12 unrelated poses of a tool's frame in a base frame.
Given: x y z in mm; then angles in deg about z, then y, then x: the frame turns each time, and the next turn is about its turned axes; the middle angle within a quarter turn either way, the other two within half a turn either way.
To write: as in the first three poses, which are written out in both.
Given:
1: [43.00 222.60 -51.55 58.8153 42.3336 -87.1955]
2: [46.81 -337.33 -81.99 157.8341 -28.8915 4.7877]
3: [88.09 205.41 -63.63 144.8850 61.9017 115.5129]
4: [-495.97 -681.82 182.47 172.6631 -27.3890 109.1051]
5: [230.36 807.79 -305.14 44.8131 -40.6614 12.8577]
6: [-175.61 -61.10 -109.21 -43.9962 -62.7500 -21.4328]
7: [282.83 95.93 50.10 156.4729 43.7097 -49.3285]
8: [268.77 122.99 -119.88 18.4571 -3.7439 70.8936]
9: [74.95 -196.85 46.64 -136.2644 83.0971 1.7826]
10: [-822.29 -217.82 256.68 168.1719 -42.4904 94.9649]
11: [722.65 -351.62 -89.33 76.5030 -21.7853 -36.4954]
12: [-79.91 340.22 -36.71 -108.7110 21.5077 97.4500]
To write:
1: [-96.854 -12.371 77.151 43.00 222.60 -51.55]
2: [40.955 -1.334 154.409 46.81 -337.33 -81.99]
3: [-5.797 104.894 41.318 88.09 205.41 -63.63]
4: [-30.781 -128.114 -94.255 -495.97 -681.82 182.47]
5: [27.631 -33.733 47.264 230.36 807.79 -305.14]
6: [-42.559 -52.110 -50.746 -175.61 -61.10 -109.21]
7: [-72.907 -55.141 152.411 282.83 95.93 50.10]
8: [70.823 8.194 18.342 268.77 122.99 -119.88]
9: [95.741 36.488 -107.869 74.95 -196.85 46.64]
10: [-50.329 -105.358 -104.712 -822.29 -217.82 256.68]
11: [-16.206 -41.188 66.004 722.65 -351.62 -89.33]
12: [82.146 -81.833 -94.241 -79.91 340.22 -36.71]
